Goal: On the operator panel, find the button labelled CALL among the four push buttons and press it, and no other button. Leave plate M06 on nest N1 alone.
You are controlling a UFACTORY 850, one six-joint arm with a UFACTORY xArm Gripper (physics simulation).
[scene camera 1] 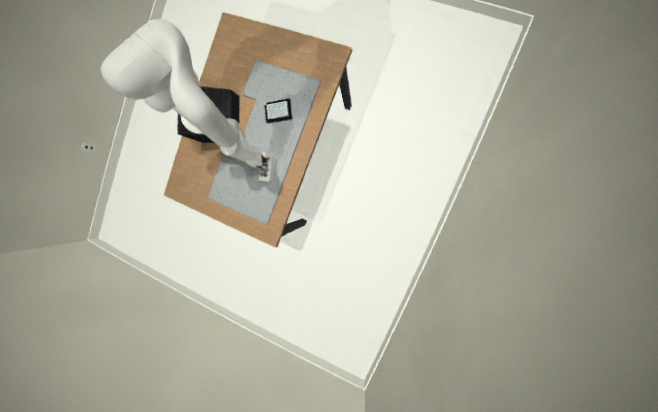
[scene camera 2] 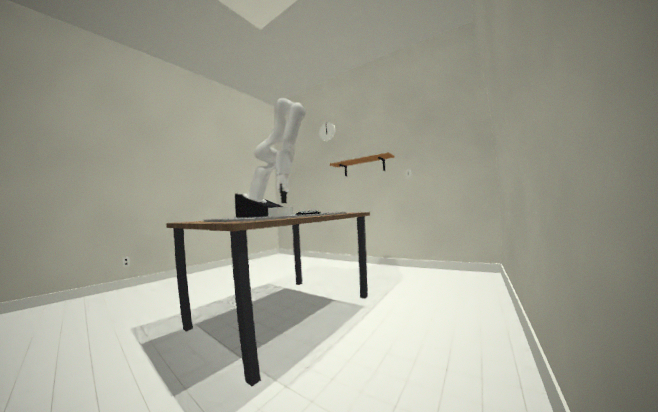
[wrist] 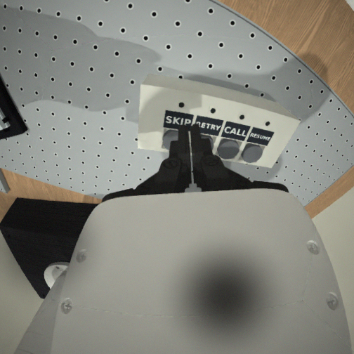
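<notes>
The cream operator panel (scene camera 1: 265,178) (scene camera 2: 283,211) (wrist: 155,107) has four grey buttons, labelled SKIP, RETRY, CALL and RESUME from left to right in the wrist view. The CALL button (wrist: 229,149) and the RESUME button (wrist: 252,151) show. The SKIP button (wrist: 170,138) is partly covered by my fingers, the RETRY button mostly. My gripper (scene camera 2: 284,201) (wrist: 189,139) is shut and empty. Its tips are above the panel, left of CALL in the wrist view, over the area between the SKIP and RETRY labels. A light plate (scene camera 1: 278,110) sits in a black-framed nest; no marking on it is readable.
The panel and the nest's black frame (scene camera 1: 290,116) (wrist: 17,117) stand on a grey perforated board (scene camera 1: 240,195) (wrist: 100,65) on the wooden table (scene camera 1: 190,175) (scene camera 2: 210,226). The black arm base (scene camera 1: 227,102) (scene camera 2: 250,206) (wrist: 45,225) is beside the board.
</notes>
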